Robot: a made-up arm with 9 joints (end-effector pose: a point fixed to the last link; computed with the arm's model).
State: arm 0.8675 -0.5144 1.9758 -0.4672 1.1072 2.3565 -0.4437 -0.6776 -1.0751
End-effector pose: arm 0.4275 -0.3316 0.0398 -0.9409 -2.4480 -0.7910
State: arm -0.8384 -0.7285 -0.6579 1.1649 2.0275 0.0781 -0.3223 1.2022 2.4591
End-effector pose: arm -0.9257 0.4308 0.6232 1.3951 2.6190 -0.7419
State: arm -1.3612 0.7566 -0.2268 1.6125 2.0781 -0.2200 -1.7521 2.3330 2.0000
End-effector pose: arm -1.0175 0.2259 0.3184 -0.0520 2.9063 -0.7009
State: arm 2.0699 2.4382 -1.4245 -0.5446 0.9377 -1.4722 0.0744 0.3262 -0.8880
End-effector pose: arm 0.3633 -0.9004 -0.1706 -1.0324 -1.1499 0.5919
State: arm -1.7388 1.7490 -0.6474 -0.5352 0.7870 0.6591 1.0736 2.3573 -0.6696
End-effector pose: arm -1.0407 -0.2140 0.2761 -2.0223 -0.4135 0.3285
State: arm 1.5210 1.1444 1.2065 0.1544 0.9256 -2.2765 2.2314 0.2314 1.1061
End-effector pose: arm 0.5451 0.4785 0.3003 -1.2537 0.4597 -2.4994
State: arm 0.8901 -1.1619 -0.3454 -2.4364 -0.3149 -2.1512 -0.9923 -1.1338 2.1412
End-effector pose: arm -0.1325 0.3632 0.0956 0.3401 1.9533 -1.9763
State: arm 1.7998 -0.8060 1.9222 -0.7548 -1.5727 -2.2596 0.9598 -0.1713 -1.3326
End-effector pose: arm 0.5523 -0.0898 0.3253 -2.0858 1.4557 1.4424
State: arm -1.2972 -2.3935 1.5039 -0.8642 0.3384 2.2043 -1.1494 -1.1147 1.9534
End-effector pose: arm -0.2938 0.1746 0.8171 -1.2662 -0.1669 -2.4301
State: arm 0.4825 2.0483 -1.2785 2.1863 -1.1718 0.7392 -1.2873 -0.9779 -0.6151
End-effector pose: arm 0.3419 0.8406 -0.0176 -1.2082 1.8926 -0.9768
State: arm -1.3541 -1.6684 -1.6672 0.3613 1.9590 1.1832 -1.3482 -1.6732 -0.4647
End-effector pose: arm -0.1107 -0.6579 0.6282 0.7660 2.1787 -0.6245
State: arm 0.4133 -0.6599 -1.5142 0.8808 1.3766 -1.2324 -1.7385 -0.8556 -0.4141
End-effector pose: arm -0.5550 0.8901 0.5090 -1.3630 -0.0099 -0.8377
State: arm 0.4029 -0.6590 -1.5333 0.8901 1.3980 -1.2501 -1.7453 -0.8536 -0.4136
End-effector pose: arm -0.5712 0.8739 0.5123 -1.3777 -0.0100 -0.8191
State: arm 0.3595 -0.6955 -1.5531 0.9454 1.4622 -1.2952 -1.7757 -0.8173 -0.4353
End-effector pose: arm -0.6265 0.8328 0.4865 -1.4418 -0.0382 -0.8060
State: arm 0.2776 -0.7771 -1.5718 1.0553 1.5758 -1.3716 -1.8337 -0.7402 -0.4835
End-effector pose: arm -0.7233 0.7448 0.4242 -1.5591 -0.1258 -0.7973
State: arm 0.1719 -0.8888 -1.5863 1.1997 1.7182 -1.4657 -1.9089 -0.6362 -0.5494
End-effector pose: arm -0.8303 0.5985 0.3397 -1.6908 -0.2934 -0.7892
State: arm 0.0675 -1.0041 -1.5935 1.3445 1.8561 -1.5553 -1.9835 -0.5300 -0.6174
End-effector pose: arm -0.9059 0.4224 0.2616 -1.7860 -0.5106 -0.7777
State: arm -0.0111 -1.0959 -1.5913 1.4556 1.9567 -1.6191 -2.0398 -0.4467 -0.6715
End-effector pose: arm -0.9376 0.2785 0.2098 -1.8269 -0.6994 -0.7667
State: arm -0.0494 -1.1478 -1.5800 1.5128 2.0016 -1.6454 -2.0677 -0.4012 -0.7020
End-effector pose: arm -0.9451 0.2121 0.1837 -1.8332 -0.7943 -0.7679
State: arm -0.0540 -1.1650 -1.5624 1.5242 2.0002 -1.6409 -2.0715 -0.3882 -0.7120
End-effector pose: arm -0.9467 0.2151 0.1730 -1.8273 -0.8003 -0.7847
